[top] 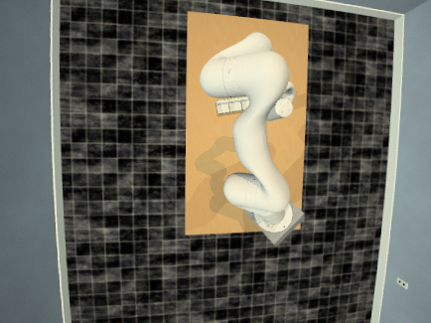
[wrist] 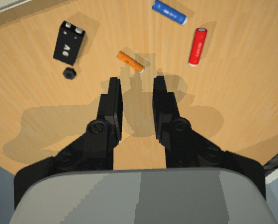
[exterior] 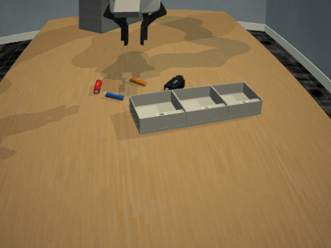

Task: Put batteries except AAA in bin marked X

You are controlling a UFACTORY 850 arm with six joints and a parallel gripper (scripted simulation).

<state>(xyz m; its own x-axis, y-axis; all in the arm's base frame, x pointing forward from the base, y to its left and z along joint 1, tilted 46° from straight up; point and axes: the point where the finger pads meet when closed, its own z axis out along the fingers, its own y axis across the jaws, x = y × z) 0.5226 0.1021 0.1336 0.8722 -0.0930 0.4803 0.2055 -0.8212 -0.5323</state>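
My hand is 90 mm to the left of the red battery and 130 mm above it. The rest, counted from my hand: orange battery (40 mm behind, 130 mm below); then black 9 V battery (20 mm behind, 80 mm to the left, 130 mm below); then blue battery (30 mm ahead, 40 mm to the right, 130 mm below).
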